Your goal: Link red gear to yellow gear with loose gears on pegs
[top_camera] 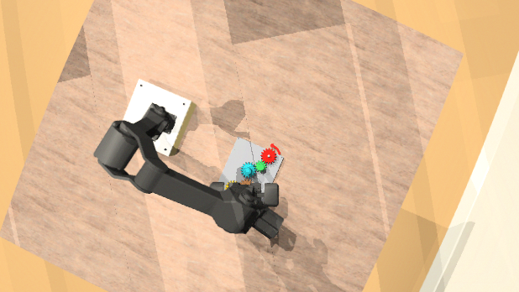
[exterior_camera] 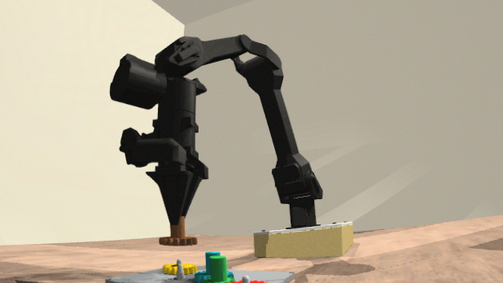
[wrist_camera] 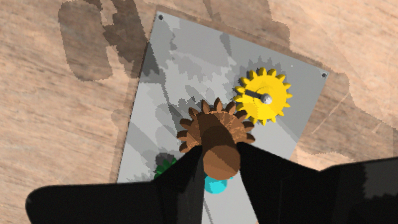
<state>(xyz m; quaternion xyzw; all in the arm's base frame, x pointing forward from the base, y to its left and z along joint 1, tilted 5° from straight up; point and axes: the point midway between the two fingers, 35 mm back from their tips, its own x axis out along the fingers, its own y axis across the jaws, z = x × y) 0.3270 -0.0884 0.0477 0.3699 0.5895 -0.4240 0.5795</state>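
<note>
Right now the grey board is 1 cm behind my gripper tip, 3 cm to the left of it and 8 cm below it. From my gripper tip the other things lie so: cyan gear 2 cm behind, 5 cm to the left, 6 cm below; then green gear 2 cm ahead, 8 cm to the left, 6 cm below; then brown gear 1 cm below.
</note>
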